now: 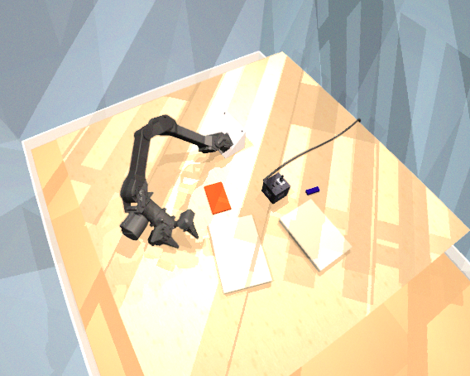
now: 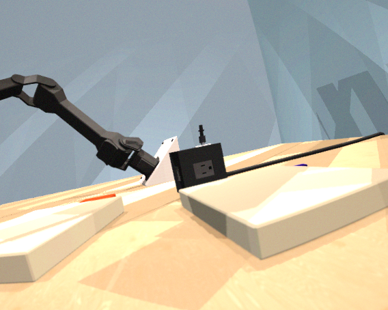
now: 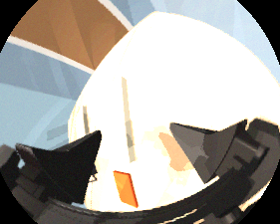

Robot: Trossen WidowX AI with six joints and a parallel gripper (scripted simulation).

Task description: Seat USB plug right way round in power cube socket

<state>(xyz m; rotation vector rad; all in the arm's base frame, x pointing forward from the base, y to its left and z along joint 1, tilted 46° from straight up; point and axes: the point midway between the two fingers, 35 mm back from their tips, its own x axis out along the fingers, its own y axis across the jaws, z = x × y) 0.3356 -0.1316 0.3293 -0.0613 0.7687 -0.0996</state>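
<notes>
My gripper tip is now 9 cm past the usb plug and 42 cm to the right of it. The rest, counted from my gripper tip: red flat block 16 cm behind, 17 cm to the left, 9 cm below; then small dark blue block 2 cm behind, 54 cm to the left, 9 cm below.
</notes>
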